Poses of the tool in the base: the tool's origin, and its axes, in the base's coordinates. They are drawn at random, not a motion.
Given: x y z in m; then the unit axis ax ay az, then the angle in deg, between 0 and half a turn.
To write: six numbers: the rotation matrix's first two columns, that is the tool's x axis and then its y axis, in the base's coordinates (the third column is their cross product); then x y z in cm. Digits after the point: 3 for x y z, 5 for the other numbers.
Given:
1: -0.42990, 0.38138, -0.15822, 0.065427, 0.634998, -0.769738, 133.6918
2: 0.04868, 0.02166, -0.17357, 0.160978, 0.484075, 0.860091, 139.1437
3: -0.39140, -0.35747, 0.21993, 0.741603, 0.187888, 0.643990, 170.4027
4: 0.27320, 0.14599, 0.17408, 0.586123, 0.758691, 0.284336, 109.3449
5: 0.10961, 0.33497, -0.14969, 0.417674, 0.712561, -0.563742, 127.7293
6: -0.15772, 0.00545, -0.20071, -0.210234, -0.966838, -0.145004, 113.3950
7: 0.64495, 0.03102, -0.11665, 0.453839, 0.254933, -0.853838, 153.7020
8: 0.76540, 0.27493, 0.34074, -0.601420, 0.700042, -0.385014, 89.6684
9: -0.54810, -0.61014, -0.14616, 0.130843, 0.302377, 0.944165, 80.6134
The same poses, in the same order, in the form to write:
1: -0.68354, -0.48633, -0.54430, 0.62682, -0.00902, -0.77911, -42.990, 38.138, -15.822
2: -0.71084, 0.69951, -0.07349, -0.42578, -0.34479, 0.83656, 4.868, 2.166, -17.357
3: 0.10625, 0.38409, 0.91716, 0.16936, -0.91589, 0.36394, -39.140, -35.747, 21.993
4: 0.12609, 0.86027, -0.49400, 0.32371, 0.43503, 0.84021, 27.320, 14.599, 17.408
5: -0.33073, 0.03387, -0.94312, 0.92561, 0.20652, -0.31717, 10.961, 33.497, -14.969
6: -0.33532, 0.15089, 0.92994, 0.41705, 0.90888, 0.00291, -15.772, 0.545, -20.071
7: -0.50588, -0.15886, -0.84785, 0.59771, -0.77325, -0.21175, 64.495, 3.102, -11.665
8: 0.36540, -0.80359, -0.46982, -0.03357, 0.49301, -0.86938, 76.540, 27.493, 34.074
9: 0.17742, 0.96463, -0.19494, -0.89841, 0.23962, 0.36802, -54.810, -61.014, -14.616
